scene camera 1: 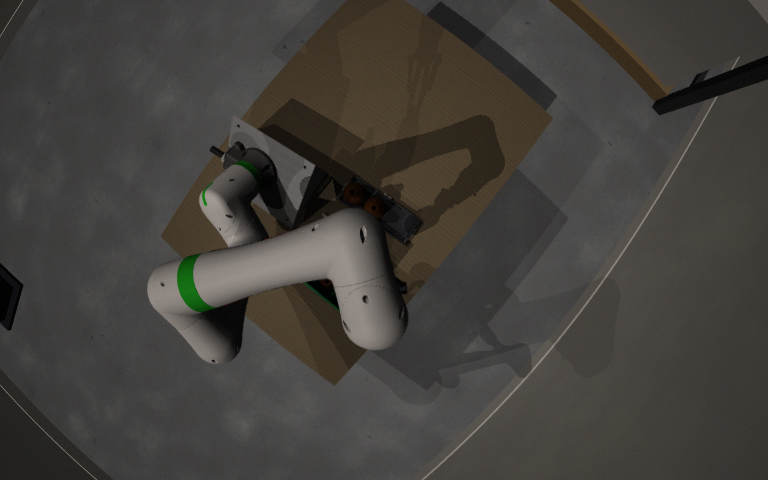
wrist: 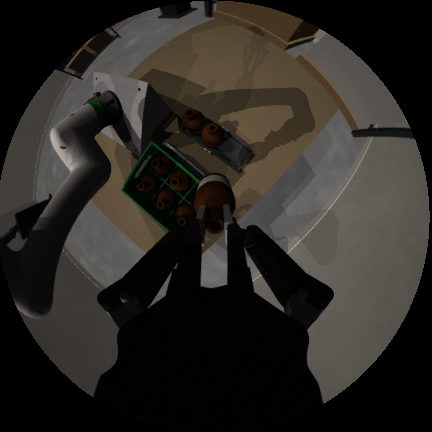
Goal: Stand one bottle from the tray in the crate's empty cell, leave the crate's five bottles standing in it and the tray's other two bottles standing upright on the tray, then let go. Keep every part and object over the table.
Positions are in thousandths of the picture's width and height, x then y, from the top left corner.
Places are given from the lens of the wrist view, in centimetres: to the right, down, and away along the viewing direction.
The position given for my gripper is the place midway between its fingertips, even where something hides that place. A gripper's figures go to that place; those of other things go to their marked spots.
my gripper (wrist: 497, 494): 0, 0, 21
bottle (wrist: 497, 441): 0, -4, 21
